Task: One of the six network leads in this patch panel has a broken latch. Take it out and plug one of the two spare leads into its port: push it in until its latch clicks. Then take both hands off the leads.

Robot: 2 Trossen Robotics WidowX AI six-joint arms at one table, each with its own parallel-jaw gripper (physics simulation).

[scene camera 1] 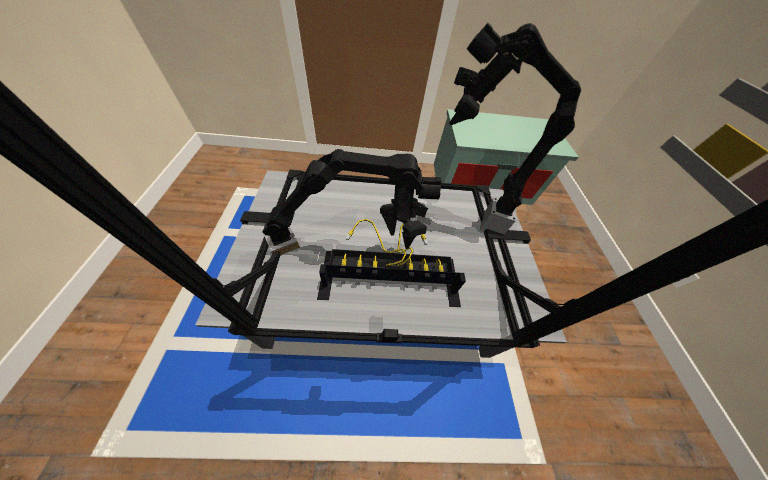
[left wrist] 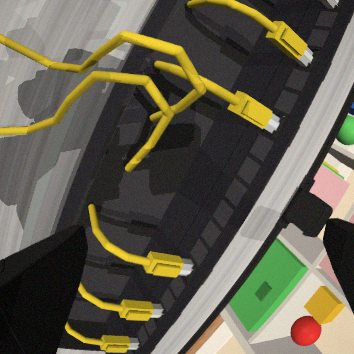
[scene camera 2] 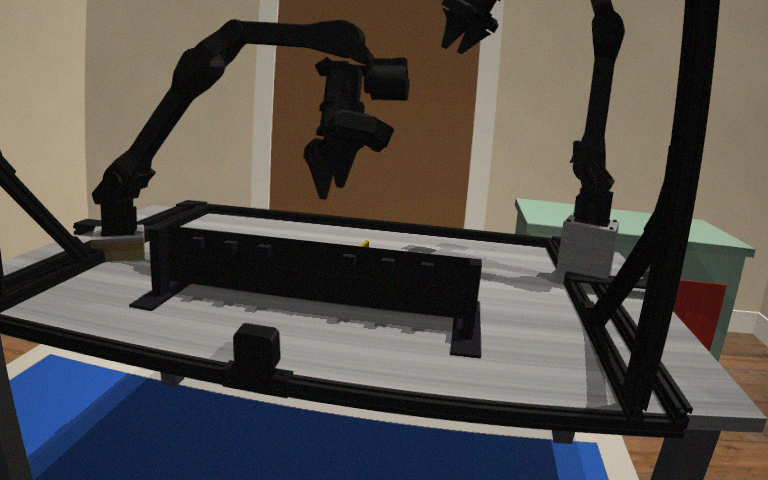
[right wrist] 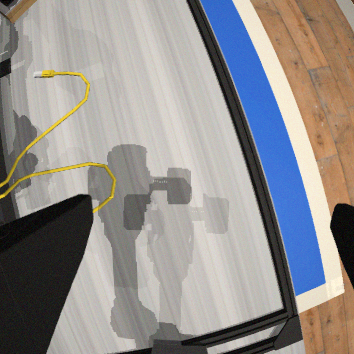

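Seen in the pictures: left gripper, between the fingertips: [scene camera 1: 399,241] [left wrist: 209,236] [scene camera 2: 330,193]; right gripper, between the fingertips: [scene camera 1: 452,117] [scene camera 2: 451,50] [right wrist: 219,212]; left arm's base, origin of its link: [scene camera 1: 280,236] [scene camera 2: 118,231]; right arm's base, origin of its link: [scene camera 1: 504,208] [scene camera 2: 592,221].
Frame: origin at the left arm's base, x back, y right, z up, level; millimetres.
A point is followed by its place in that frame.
The black patch panel [scene camera 1: 393,276] {x -286, y 356, z 11 mm} [scene camera 2: 305,277] {x -280, y 353, z 11 mm} stands on the table. Yellow leads sit along it; plugs such as this one [left wrist: 252,110] {x -349, y 363, z 51 mm} and this one [left wrist: 165,264] {x -245, y 301, z 48 mm} show in the left wrist view. I cannot tell which latch is broken. One spare lead [scene camera 1: 349,234] {x -246, y 91, z -32 mm} [right wrist: 46,73] {x -260, y 85, z -31 mm} lies behind the panel, its plug on the table. The other spare lead [scene camera 1: 424,239] {x -512, y 256, z -36 mm} [right wrist: 90,164] {x -466, y 155, z -38 mm} curves the other way; its plug is hidden in the right wrist view. My left gripper [scene camera 1: 400,240] {x -332, y 298, z 121 mm} [scene camera 2: 331,192] {x -332, y 298, z 121 mm} is open and empty above the panel. My right gripper [scene camera 2: 453,49] {x -641, y 92, z 375 mm} [right wrist: 219,212] {x -641, y 92, z 375 mm} is open, high and far from the leads.
Black frame rails [scene camera 1: 362,339] {x -99, y 475, z -48 mm} [scene camera 2: 396,399] {x -309, y 609, z -45 mm} edge the table, with a small black block [scene camera 1: 388,335] {x -166, y 516, z 10 mm} [scene camera 2: 256,348] {x -174, y 526, z -6 mm} on the front rail. The spare leads' cables cross over the panel's back part in the left wrist view. A green cabinet [scene camera 1: 509,135] stands behind the table.
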